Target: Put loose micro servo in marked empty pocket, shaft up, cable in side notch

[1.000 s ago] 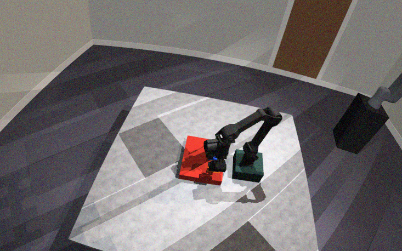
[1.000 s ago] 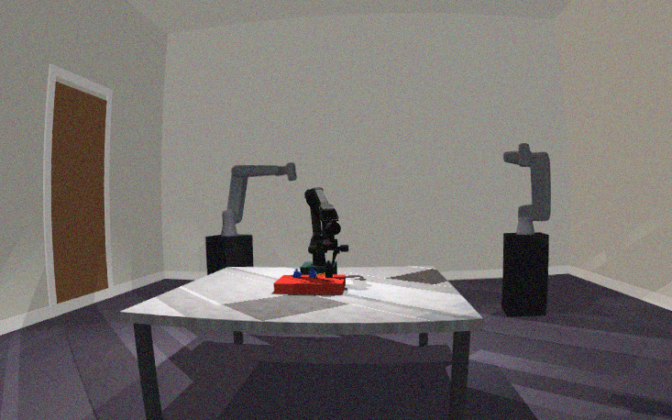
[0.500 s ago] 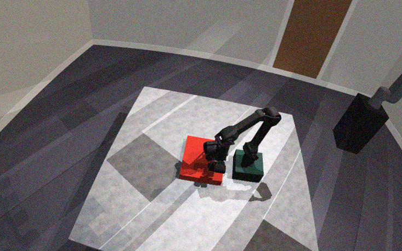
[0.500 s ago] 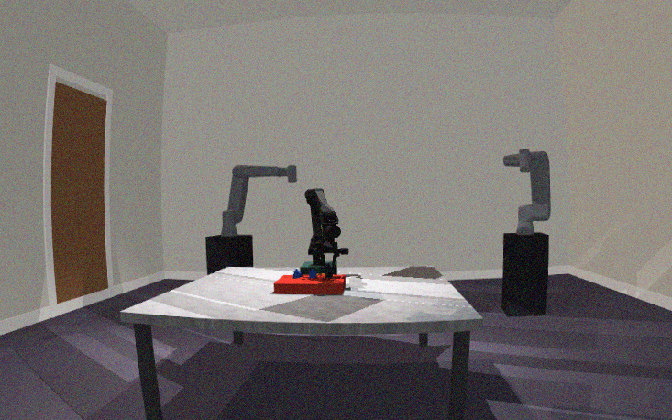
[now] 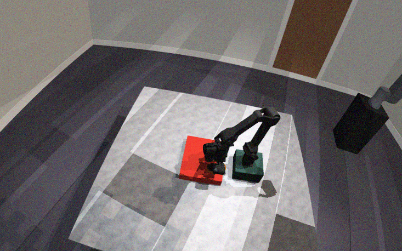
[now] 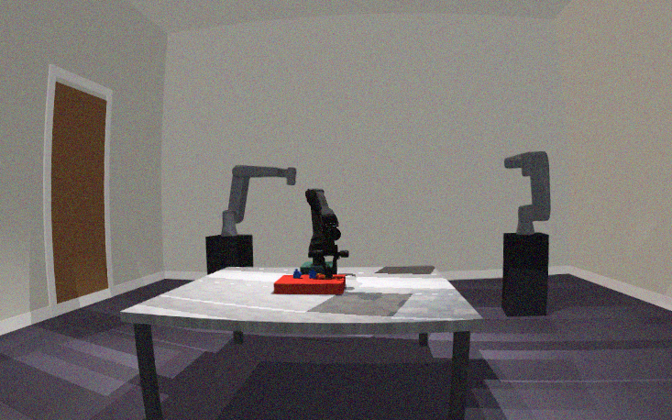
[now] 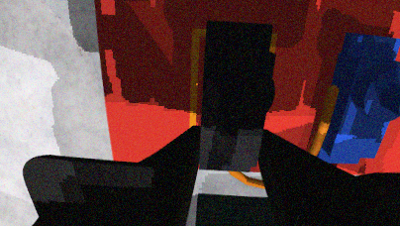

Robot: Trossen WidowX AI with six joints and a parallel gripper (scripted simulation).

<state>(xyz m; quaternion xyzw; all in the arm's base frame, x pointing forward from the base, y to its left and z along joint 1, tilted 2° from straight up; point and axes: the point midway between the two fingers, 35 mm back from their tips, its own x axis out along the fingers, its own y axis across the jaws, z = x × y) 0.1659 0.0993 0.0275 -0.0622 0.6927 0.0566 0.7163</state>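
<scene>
Now: the red deck 13 cm ahead of my gripper tip, 5 cm to the right of it and 4 cm below it.
</scene>
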